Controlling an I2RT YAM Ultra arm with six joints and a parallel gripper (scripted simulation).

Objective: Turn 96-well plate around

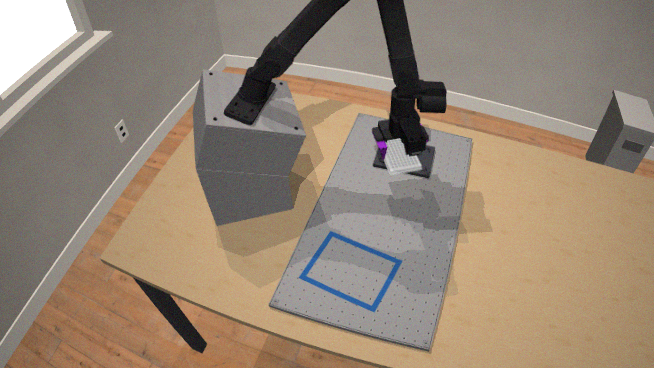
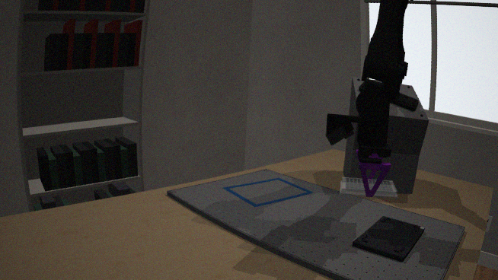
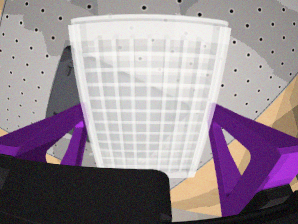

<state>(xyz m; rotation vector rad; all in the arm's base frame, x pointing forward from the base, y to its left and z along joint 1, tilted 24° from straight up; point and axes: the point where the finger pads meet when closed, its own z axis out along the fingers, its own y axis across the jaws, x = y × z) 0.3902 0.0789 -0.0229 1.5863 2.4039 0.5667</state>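
My gripper is now 9 cm to the right of the dark plate nest N1, 9 cm above it and 2 cm short of it. Also, from my hand: light mark (15 cm to the left, 9 cm below, 6 cm behind); white 96-well plate (right at my hand).
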